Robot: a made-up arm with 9 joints. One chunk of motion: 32 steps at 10 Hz.
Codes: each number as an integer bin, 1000 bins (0 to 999) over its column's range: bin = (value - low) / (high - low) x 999, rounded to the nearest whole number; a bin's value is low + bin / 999 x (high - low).
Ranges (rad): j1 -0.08..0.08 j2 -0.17..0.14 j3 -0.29..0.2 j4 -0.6..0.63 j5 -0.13..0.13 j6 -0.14..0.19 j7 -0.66..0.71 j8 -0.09..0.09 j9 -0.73..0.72
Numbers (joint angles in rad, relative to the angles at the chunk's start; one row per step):
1: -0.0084 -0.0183 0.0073 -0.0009 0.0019 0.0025 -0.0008 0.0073 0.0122
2: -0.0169 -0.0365 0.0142 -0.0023 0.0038 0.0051 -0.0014 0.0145 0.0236
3: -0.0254 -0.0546 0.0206 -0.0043 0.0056 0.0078 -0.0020 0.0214 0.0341
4: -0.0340 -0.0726 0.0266 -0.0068 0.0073 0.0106 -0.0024 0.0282 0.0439
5: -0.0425 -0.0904 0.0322 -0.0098 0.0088 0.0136 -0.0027 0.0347 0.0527
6: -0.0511 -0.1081 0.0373 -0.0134 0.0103 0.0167 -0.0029 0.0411 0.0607
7: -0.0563 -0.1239 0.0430 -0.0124 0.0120 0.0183 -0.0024 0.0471 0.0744
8: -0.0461 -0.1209 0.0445 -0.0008 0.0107 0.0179 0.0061 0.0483 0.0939
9: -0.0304 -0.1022 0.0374 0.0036 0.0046 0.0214 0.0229 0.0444 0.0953
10: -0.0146 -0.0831 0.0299 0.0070 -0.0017 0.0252 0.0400 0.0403 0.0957
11: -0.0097 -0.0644 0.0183 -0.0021 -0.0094 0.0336 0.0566 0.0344 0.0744
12: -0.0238 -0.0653 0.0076 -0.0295 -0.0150 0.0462 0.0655 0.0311 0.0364
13: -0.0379 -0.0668 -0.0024 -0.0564 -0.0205 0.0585 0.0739 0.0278 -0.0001
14: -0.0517 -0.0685 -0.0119 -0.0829 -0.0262 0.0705 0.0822 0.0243 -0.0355
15: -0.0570 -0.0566 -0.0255 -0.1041 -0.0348 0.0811 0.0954 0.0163 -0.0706
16: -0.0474 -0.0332 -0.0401 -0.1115 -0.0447 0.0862 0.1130 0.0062 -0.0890
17: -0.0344 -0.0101 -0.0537 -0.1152 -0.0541 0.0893 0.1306 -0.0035 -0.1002
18: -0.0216 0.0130 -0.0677 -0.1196 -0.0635 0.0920 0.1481 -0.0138 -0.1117
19: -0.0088 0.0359 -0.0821 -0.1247 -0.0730 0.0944 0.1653 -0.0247 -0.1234
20: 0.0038 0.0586 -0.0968 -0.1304 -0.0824 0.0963 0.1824 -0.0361 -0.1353
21: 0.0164 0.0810 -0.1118 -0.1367 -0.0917 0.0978 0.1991 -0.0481 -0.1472
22: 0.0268 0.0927 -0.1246 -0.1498 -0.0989 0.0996 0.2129 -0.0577 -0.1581
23: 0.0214 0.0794 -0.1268 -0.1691 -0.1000 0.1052 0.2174 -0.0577 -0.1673
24: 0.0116 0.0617 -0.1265 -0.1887 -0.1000 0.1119 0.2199 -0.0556 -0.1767
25: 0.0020 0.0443 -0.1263 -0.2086 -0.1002 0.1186 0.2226 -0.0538 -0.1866
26: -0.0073 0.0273 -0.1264 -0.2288 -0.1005 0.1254 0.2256 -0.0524 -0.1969
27: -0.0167 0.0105 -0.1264 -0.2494 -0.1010 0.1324 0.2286 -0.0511 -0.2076
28: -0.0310 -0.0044 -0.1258 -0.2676 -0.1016 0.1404 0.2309 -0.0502 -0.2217
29: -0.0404 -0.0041 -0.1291 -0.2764 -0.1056 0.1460 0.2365 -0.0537 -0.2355
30: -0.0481 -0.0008 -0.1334 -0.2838 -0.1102 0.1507 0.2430 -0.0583 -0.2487
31: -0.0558 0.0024 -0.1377 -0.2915 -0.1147 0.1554 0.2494 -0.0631 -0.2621
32: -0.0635 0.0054 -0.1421 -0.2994 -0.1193 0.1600 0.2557 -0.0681 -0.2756
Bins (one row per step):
1: 447 489 606 487 507 431 481 540 511
2: 394 430 620 485 514 439 480 580 519
3: 341 372 633 484 521 447 480 618 526
4: 287 314 645 482 528 456 480 656 533
5: 234 257 657 479 533 465 479 692 539
6: 180 199 667 476 539 474 479 728 545
7: 148 149 679 477 546 479 480 761 554
8: 212 158 682 487 541 478 486 768 568
9: 310 218 667 490 517 489 498 746 569
10: 408 280 652 493 493 500 510 723 569
11: 439 340 629 486 463 526 523 690 554
12: 351 337 607 463 442 564 529 672 528
13: 263 333 586 442 421 601 535 654 503
14: 177 327 567 420 399 637 541 634 478
15: 144 365 539 403 366 669 551 590 454
16: 204 441 509 397 328 685 564 534 442
17: 285 515 482 394 292 694 577 480 434
18: 365 590 453 390 256 702 589 423 426
19: 445 664 424 386 219 710 602 362 418
20: 523 737 394 381 183 715 614 299 410
21: 602 809 363 376 147 720 626 233 402
22: 667 847 337 366 119 725 637 179 394
23: 633 804 333 350 115 742 640 179 388
24: 572 747 333 334 115 763 642 191 381
25: 512 691 334 318 115 783 644 201 374
26: 454 636 334 301 113 803 646 209 367
27: 395 582 334 285 111 825 648 216 360
28: 306 534 335 270 109 849 650 221 350
29: 247 535 328 263 94 866 654 201 341
30: 199 545 319 257 76 880 658 176 332
31: 151 556 311 251 59 894 663 149 322
32: 103 565 302 244 41 908 668 122 313

